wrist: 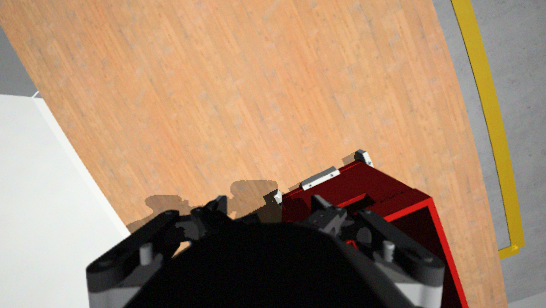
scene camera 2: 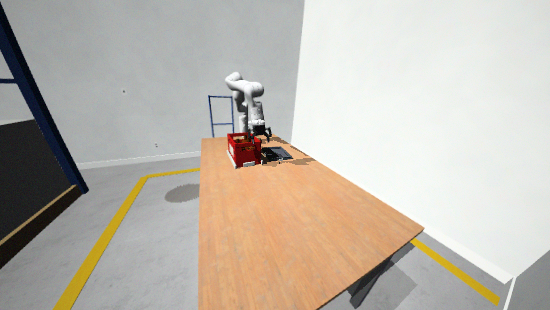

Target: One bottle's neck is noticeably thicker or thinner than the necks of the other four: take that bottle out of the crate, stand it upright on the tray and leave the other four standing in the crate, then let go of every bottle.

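Frame: origin at the arm's base, x ahead, y left, z up, level; metres.
Where they show: gripper, between the fingertips: (wrist: 269, 204) (scene camera 2: 261, 143).
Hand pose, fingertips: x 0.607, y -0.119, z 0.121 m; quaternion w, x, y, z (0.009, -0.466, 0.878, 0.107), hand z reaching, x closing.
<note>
Things, the pixels of their top centre, and the offset from my fingertips. "spot": a spot on its surface instead. Level surfaces: height alone.
- red crate, centre of its top: (scene camera 2: 243, 137) 0.219 m back, 0.040 m right, 0.015 m down
- dark tray, a spot on its surface: (scene camera 2: 284, 152) spot: 0.166 m back, 0.325 m left, 0.181 m down
- wooden table, height of its surface: 0.191 m down
The red crate (scene camera 2: 244, 158) (wrist: 387, 186) stands at the far end of the table; in the wrist view part of it shows at the lower right. Orange-brown bottles (scene camera 2: 242, 140) show small inside the crate in the scene view; their number and neck widths cannot be made out. The dark tray (scene camera 2: 284, 152) lies on the table just right of the crate, partly in shadow. My gripper (scene camera 2: 261, 139) (wrist: 269, 204) is open, with nothing seen between its fingers. It hangs above the area between crate and tray, near the crate's right side. Its black body hides much of the wrist view.
White brackets (scene camera 2: 248, 164) (wrist: 320, 178) sit on the table along the crate's base. The wooden table (scene camera 2: 280, 225) (wrist: 250, 100) stretches toward the scene camera. A white wall (scene camera 2: 425, 100) (wrist: 45, 200) runs along its right side. A blue frame (scene camera 2: 210, 116) stands behind the table.
</note>
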